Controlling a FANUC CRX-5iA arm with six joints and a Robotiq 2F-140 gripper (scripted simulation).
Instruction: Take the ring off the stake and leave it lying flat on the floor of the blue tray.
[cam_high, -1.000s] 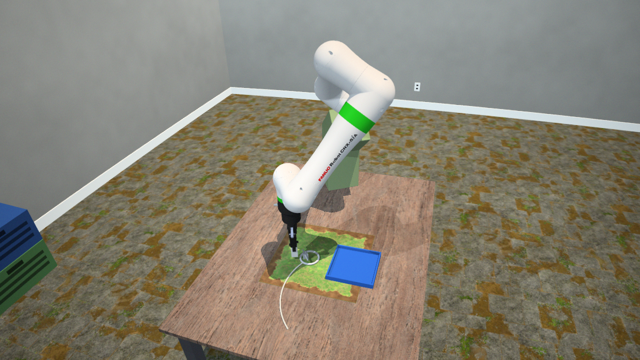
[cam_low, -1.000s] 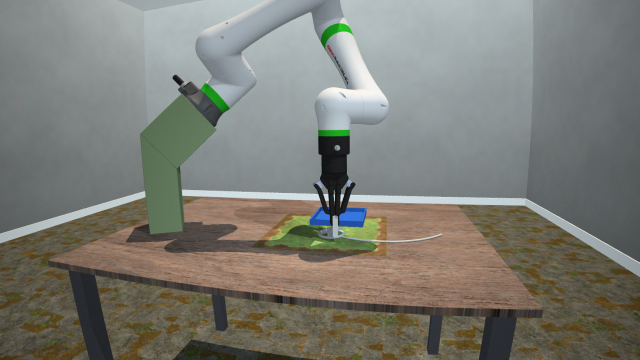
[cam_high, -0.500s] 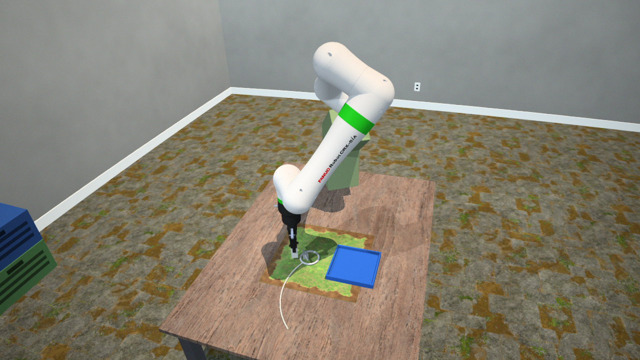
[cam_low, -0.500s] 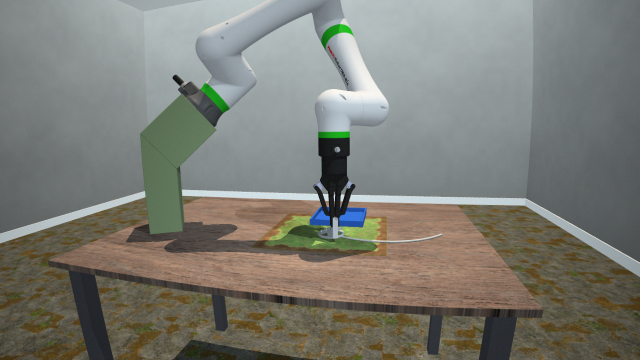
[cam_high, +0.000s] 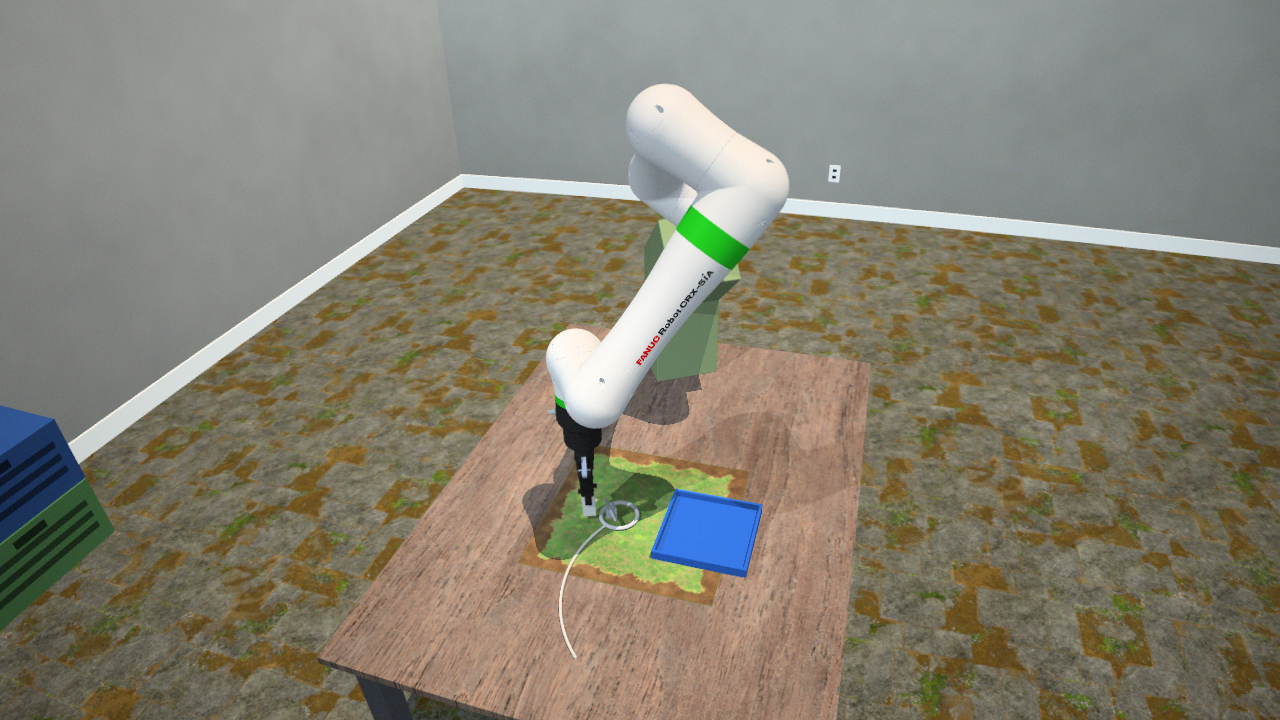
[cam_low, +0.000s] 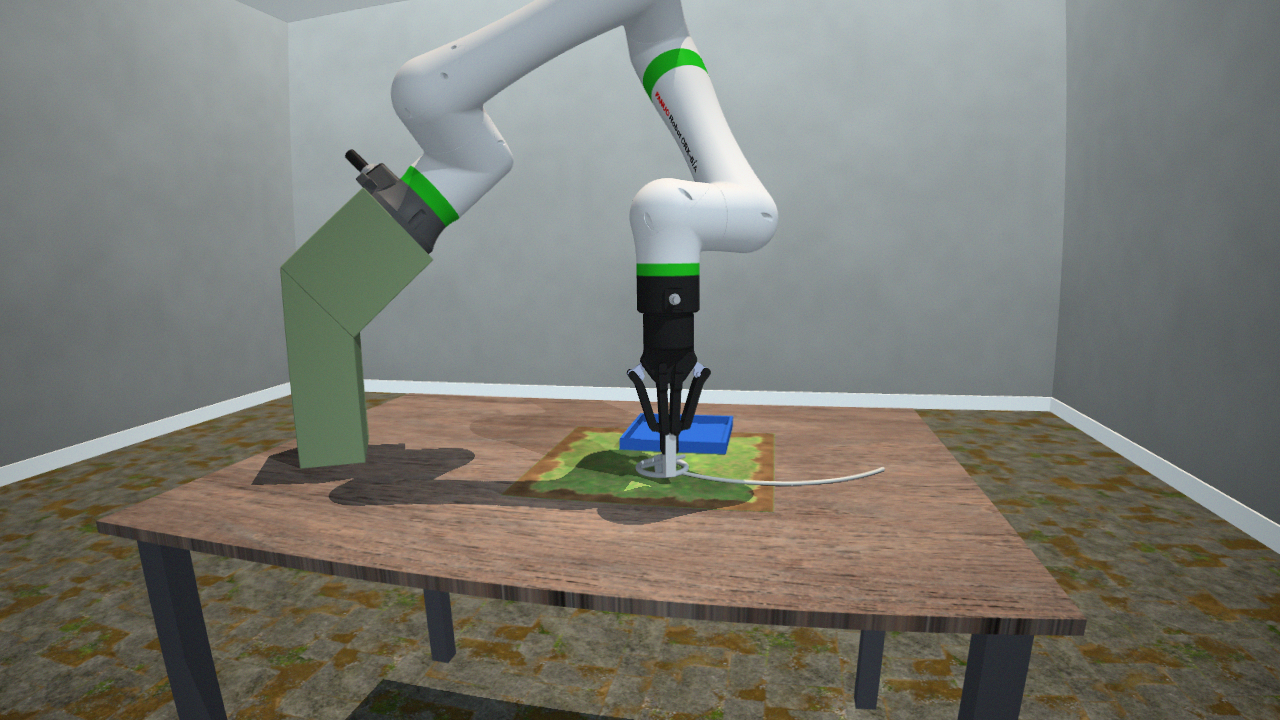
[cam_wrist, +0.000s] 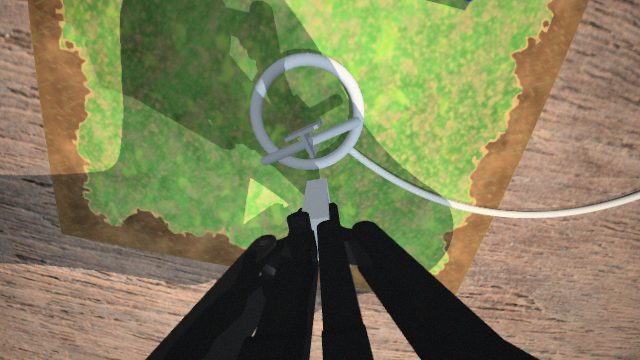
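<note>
Now: hand 4 cm to the right of the grey stake, 4 cm above it and 3 cm past it. The rest, counted from my hand: mat (9 cm to the left, 6 cm below, 6 cm behind); white ring (5 cm to the left, 4 cm below, 3 cm behind); blue tray (25 cm to the left, 7 cm behind, 4 cm below).
</note>
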